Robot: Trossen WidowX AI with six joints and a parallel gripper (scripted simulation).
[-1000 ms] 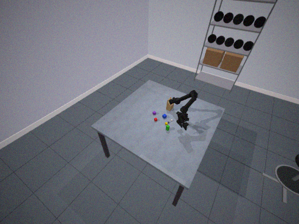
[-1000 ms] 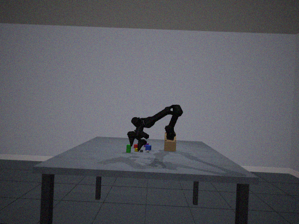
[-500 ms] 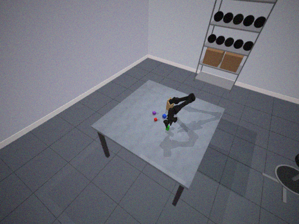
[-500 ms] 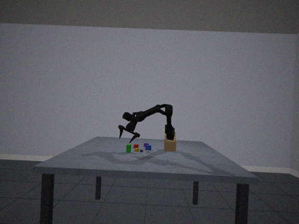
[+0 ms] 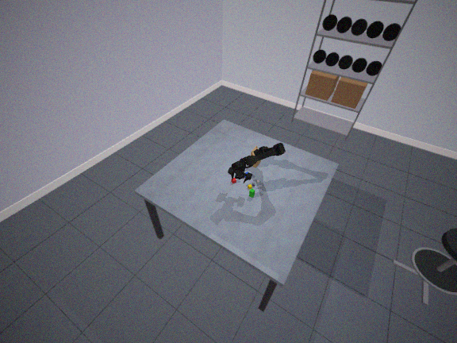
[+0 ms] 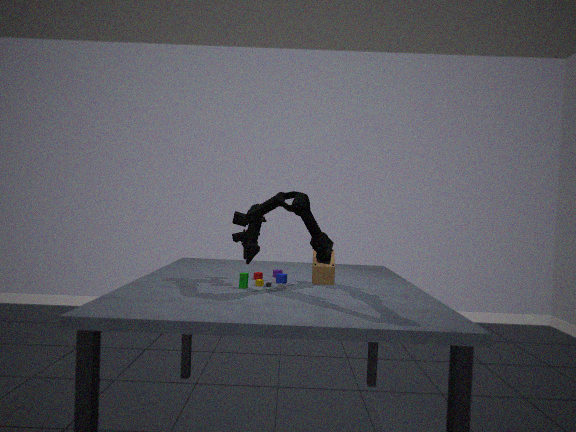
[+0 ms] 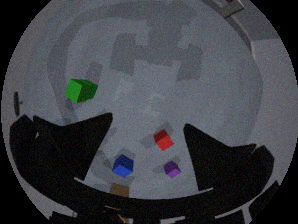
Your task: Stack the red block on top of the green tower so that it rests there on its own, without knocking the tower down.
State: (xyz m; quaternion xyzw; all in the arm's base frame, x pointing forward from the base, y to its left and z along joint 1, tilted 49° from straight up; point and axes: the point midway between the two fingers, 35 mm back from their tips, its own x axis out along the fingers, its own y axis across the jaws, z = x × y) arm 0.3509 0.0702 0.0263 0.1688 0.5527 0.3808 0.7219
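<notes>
My gripper tip is now 50 mm past the red block, 70 mm to the left of it and 80 mm above it. Round my gripper tip: purple block: 130 mm behind, 160 mm to the right, 80 mm below; then blue block: 170 mm behind, 20 mm to the right, 70 mm below; then yellow block: 80 mm behind, 70 mm to the left, 80 mm below.
</notes>
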